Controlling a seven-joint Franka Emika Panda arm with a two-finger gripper.
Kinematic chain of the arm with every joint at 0, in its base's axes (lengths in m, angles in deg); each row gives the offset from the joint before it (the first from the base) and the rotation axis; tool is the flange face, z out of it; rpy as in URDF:
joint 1: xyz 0 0 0.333 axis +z
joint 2: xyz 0 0 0 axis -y
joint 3: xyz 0 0 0.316 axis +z
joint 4: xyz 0.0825 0 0 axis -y
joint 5: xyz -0.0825 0 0.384 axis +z
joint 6: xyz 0 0 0 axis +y
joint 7: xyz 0.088 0 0 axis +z
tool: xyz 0 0 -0.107 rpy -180 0 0
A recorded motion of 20 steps. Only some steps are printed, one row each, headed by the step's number.
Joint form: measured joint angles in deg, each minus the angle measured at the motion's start. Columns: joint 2, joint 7, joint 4, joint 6, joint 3, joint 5, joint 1.
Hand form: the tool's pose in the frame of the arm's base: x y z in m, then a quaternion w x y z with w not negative. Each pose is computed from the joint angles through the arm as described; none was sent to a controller.
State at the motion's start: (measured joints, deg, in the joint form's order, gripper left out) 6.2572 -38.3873 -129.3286 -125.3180 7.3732 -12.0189 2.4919
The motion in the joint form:
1: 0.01 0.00 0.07 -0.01 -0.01 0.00 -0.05
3: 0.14 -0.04 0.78 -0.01 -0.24 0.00 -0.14
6: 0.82 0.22 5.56 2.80 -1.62 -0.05 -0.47
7: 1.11 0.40 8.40 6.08 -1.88 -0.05 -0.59
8: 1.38 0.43 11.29 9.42 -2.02 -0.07 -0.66
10: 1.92 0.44 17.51 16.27 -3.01 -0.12 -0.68
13: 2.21 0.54 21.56 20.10 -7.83 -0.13 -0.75
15: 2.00 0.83 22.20 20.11 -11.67 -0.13 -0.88
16: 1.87 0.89 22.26 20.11 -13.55 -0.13 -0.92
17: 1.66 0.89 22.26 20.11 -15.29 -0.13 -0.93
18: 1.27 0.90 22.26 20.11 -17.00 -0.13 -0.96
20: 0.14 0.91 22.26 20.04 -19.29 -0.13 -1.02
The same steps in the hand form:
1: 0.5011 0.0796 0.4132 0.07750 0.97741 -0.18852 0.05590
3: 0.5042 0.0774 0.4201 0.07499 0.97650 -0.19212 0.06253
6: 0.5182 0.0629 0.4611 0.07034 0.97152 -0.21011 0.08399
7: 0.5217 0.0585 0.4822 0.07374 0.96982 -0.21685 0.08354
8: 0.5240 0.0555 0.5036 0.07702 0.96809 -0.22356 0.08302
10: 0.5259 0.0435 0.5504 0.08156 0.96294 -0.24323 0.08322
13: 0.5265 -0.0053 0.5814 0.07969 0.95005 -0.29017 0.08281
15: 0.5266 -0.0439 0.5846 0.07716 0.94041 -0.32091 0.08180
16: 0.5255 -0.0625 0.5836 0.07663 0.93536 -0.33611 0.07910
17: 0.5243 -0.0794 0.5813 0.07652 0.93048 -0.35024 0.07547
18: 0.5233 -0.0961 0.5774 0.07708 0.92553 -0.36400 0.07041
20: 0.5238 -0.1185 0.5666 0.07995 0.91878 -0.38199 0.05944

